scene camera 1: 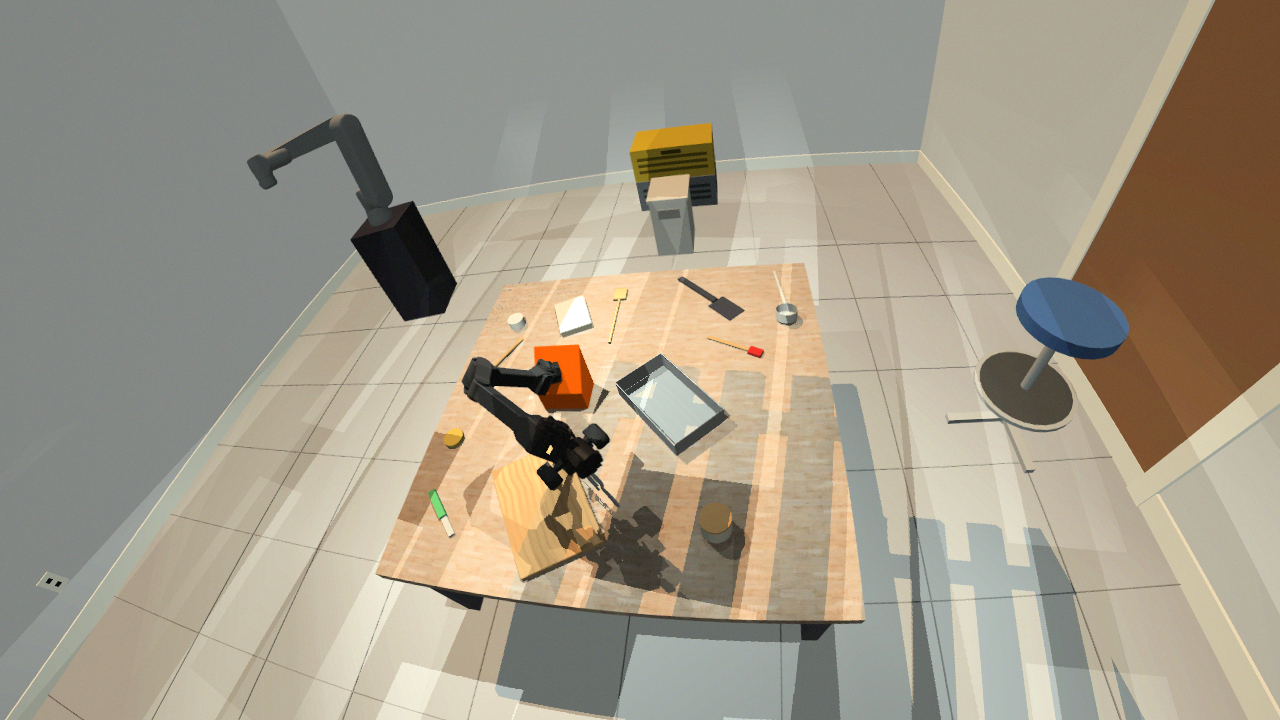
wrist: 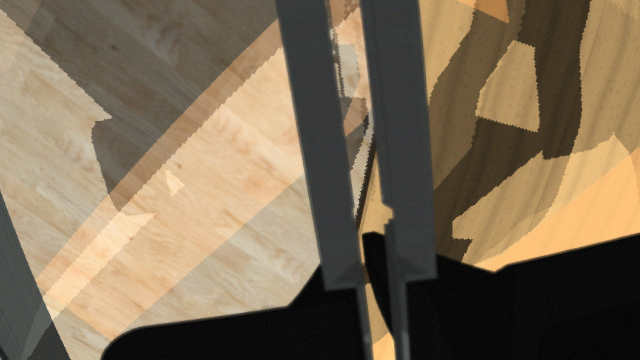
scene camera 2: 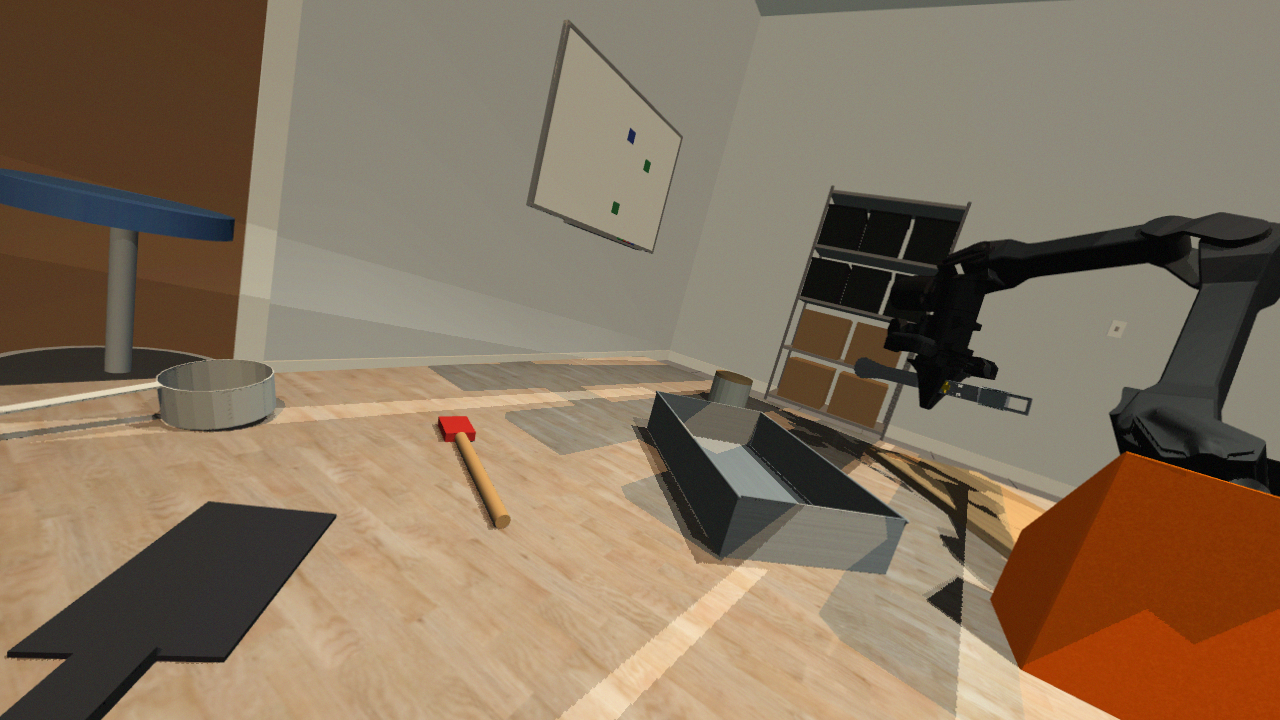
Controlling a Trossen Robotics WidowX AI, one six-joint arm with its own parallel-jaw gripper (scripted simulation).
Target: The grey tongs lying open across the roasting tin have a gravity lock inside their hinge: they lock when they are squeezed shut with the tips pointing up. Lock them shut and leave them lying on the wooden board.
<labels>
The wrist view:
my gripper: 357,248
wooden board: 527,112
</labels>
